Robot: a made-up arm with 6 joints.
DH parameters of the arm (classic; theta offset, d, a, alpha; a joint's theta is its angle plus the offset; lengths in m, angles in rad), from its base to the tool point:
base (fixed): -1.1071 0 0.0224 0
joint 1: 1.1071 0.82 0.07 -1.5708
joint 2: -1.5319 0 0.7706 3.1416
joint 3: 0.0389 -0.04 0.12 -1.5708
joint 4: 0 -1.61 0.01 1.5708
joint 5: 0 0.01 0 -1.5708
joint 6: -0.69 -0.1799 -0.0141 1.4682
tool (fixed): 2.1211 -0.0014 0 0
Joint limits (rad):
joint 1: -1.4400..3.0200
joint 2: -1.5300..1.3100
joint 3: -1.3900..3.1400
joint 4: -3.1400..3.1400
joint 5: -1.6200..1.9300
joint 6: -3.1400..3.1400
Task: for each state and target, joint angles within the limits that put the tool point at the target. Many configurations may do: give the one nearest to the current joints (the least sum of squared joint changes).
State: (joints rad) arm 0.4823 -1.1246 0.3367 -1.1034 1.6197 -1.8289
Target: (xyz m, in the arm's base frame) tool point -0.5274 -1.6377 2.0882
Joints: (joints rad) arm 1.1761 -1.5300 0.6086 -1.1265 1.8050 -1.8380
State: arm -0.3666 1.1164 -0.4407 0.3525 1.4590 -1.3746
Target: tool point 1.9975 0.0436 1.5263
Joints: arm -0.0227 0.3246 0.1340 0.3601 1.5022 -1.3772
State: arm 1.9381 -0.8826 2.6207 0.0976 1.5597 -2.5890
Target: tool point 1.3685 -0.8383 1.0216
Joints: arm 2.6180 -0.2592 3.0448 0.0148 1.7946 -2.5908
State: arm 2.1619 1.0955 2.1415 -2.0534 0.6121 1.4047
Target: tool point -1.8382 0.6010 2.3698
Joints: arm 2.8379 1.2752 2.1179 -2.0782 0.5965 1.4064
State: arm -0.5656 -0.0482 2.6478 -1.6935 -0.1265 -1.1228
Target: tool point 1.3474 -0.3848 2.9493
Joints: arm -0.3035 0.8497 1.9394 -1.6881 -0.1495 -1.1231
